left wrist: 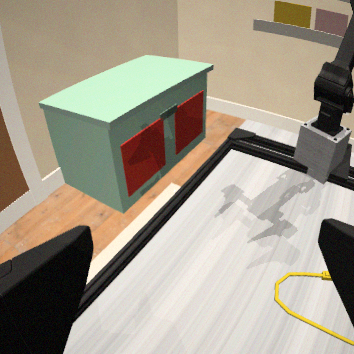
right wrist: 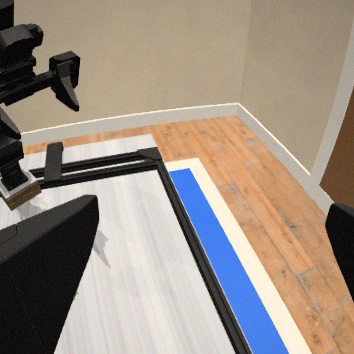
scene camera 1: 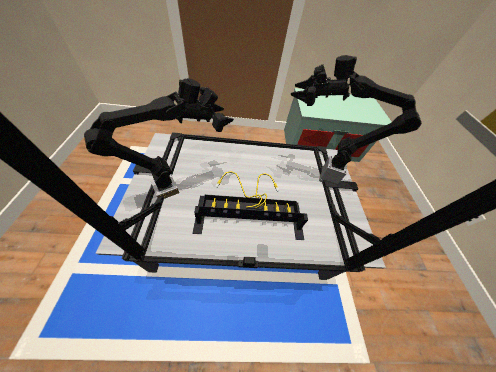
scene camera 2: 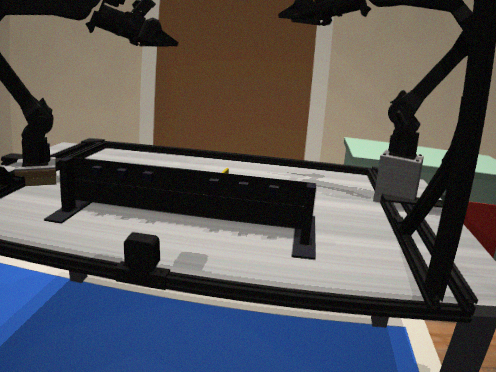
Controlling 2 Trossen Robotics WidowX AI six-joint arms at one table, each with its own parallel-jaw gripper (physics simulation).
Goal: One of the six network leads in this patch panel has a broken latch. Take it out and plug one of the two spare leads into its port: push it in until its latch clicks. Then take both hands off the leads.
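Places are measured from the left arm's base along level axes (x right, y ahead, z up), in millimetres.
Pixels of known places: left gripper, fingertip midpoint: [left wrist: 209, 236] [right wrist: 49, 121] [scene camera 1: 228, 114] [scene camera 2: 173, 44]; right gripper, fingertip midpoint: [right wrist: 219, 212] [scene camera 1: 293, 89] [scene camera 2: 285, 18]; left arm's base, origin of the base link: [right wrist: 13, 179] [scene camera 1: 163, 184] [scene camera 2: 35, 162]; right arm's base, origin of the base link: [left wrist: 326, 126] [scene camera 1: 337, 164] [scene camera 2: 403, 155].
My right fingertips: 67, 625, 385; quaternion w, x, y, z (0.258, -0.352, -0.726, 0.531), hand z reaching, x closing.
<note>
Ahead of a thing's pixels: the offset from my right fingertips to its top centre, as dx, dy, dz. "spot": to the spot under its first point. Level surfaces: height alone.
The black patch panel {+268, -332, -320} [scene camera 1: 250, 214] [scene camera 2: 185, 192] stands on the table. In scene camera 1, upright yellow leads sit in it, three at the left [scene camera 1: 226, 204] and three at the right [scene camera 1: 277, 208]; a broken latch cannot be made out. The left spare lead {spot: -13, -273, -425} [scene camera 1: 231, 173] and right spare lead {spot: +90, -103, -423} [scene camera 1: 267, 174] arch behind the panel, ends apart, cables meeting near its middle. A yellow lead loop {spot: +72, -137, -424} [left wrist: 276, 297] shows in the left wrist view. My left gripper [scene camera 1: 226, 114] [left wrist: 209, 236] and right gripper [scene camera 1: 296, 89] [right wrist: 213, 210] are open, empty, high above the table's back part, away from the leads.
A black frame {spot: -178, -52, -418} [scene camera 1: 250, 142] [scene camera 2: 240, 157] edges the white table {dz -429} [scene camera 1: 175, 240]. A small black block {spot: +451, -453, -375} [scene camera 1: 249, 261] [scene camera 2: 142, 251] stands on its front rail. Slanting black posts [scene camera 1: 65, 192] [scene camera 1: 425, 230] rise at both sides. A green cabinet [scene camera 1: 340, 115] [left wrist: 125, 95] stands behind at the right.
</note>
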